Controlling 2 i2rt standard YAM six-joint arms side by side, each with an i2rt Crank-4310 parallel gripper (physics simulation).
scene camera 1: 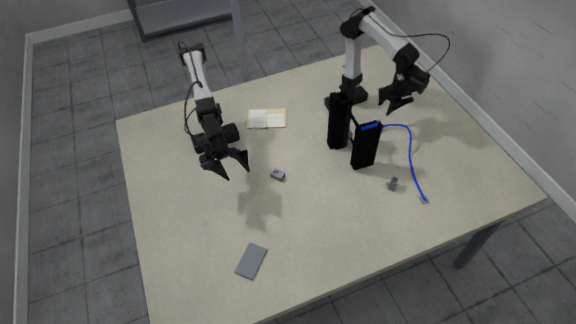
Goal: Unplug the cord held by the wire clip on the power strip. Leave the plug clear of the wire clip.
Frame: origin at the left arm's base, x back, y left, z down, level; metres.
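Where they show: left gripper, fingertip midpoint: [383, 110]; right gripper, fingertip midpoint: [238, 176].
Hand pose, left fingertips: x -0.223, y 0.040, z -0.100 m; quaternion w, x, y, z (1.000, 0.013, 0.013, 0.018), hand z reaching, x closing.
Note:
After its pixels a point has its place.
A blue cord [410, 155] @[x -0.403, y 0.080, z 0.015 m] runs from behind a black upright box [365, 147] @[x -0.375, y -0.138, z -0.119 m] with a blue strip on top, then curves down to a small grey end piece [424, 200] @[x -0.607, y 0.003, z 0.016 m] on the table. A second black upright box [338, 122] @[x -0.236, y -0.179, z -0.141 m] stands beside it, with a dark cable between them. Small grey pieces [278, 174] @[x -0.269, y -0.456, z 0.002 m] [393, 184] @[x -0.512, y -0.081, z -0.018 m] lie on the table. I cannot tell which things are the power strip, wire clip and plug. My left gripper [385, 107] @[x -0.223, y 0.040, z -0.100 m] is open above the table, behind the blue cord. My right gripper [238, 174] @[x -0.296, y -0.616, z -0.116 m] is open above the table, left of a grey piece.
An open booklet [267, 118] @[x 0.054, y -0.375, z 0.020 m] lies near the table's back edge, between the arms. A flat grey slab [251, 261] @[x -0.561, y -0.681, z 0.016 m] lies near the front left of the table [325, 240] @[x -0.593, y -0.410, z 0.026 m]. The two upright black boxes stand close in front of the left arm's base.

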